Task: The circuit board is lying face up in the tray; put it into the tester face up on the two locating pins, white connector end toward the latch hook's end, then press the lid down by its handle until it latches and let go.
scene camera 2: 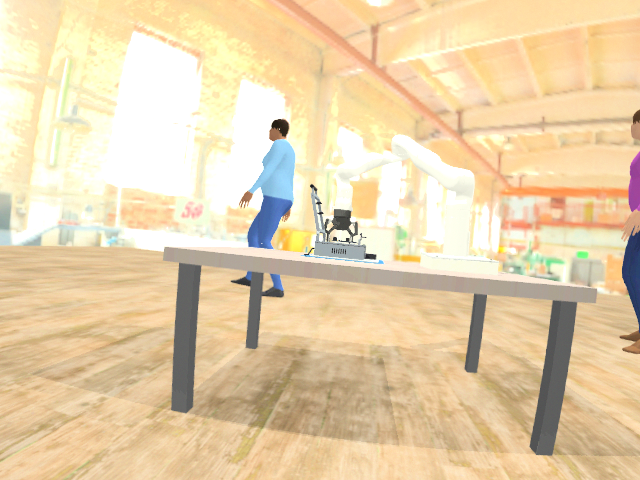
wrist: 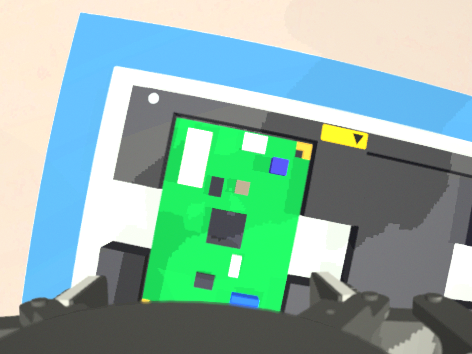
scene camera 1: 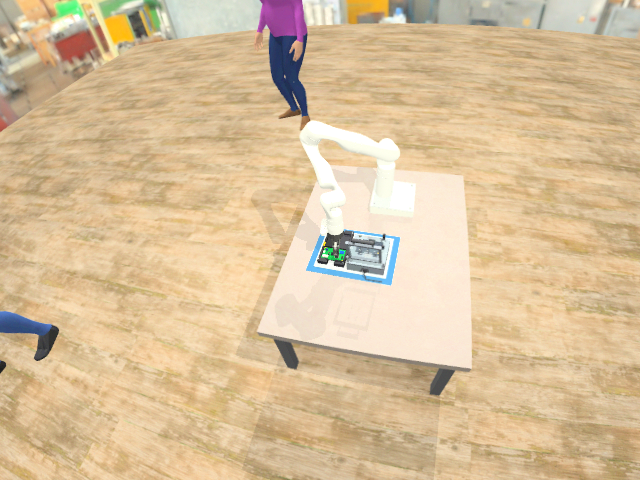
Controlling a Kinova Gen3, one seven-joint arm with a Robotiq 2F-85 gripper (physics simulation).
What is my gripper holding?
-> Nothing.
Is my gripper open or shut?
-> Open.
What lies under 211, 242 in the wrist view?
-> A green circuit board.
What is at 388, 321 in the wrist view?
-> My gripper.
